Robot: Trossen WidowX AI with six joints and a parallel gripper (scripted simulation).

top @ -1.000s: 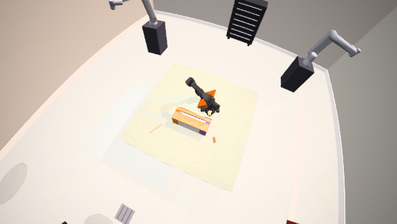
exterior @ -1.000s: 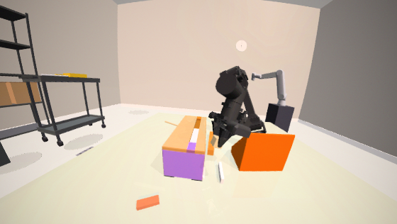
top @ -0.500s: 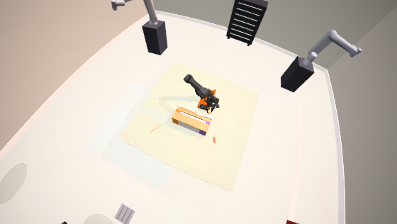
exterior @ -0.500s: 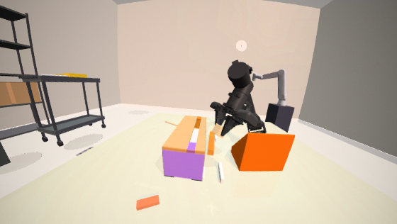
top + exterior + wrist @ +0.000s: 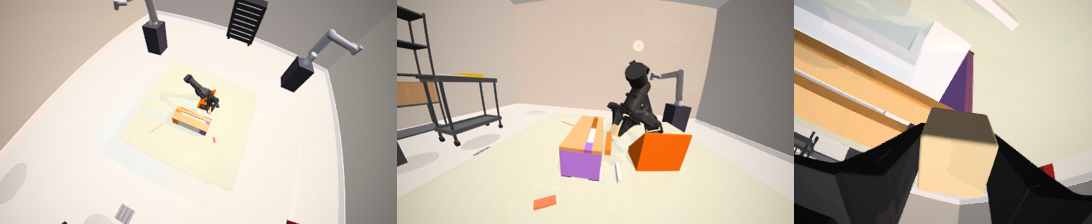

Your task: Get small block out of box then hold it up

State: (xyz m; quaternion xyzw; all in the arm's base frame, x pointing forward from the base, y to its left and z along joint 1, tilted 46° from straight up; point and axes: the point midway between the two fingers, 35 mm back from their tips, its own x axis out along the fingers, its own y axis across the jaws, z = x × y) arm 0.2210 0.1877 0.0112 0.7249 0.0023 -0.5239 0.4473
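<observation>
Right now my gripper tip is 1 cm below the tan block. From my gripper tip the other things lie so: box 15 cm to the right, 11 cm below, 7 cm ahead; then flat orange piece 19 cm ahead, 17 cm below, 15 cm to the left; then thin stick 48 cm to the right, 31 cm ahead, 17 cm below.
</observation>
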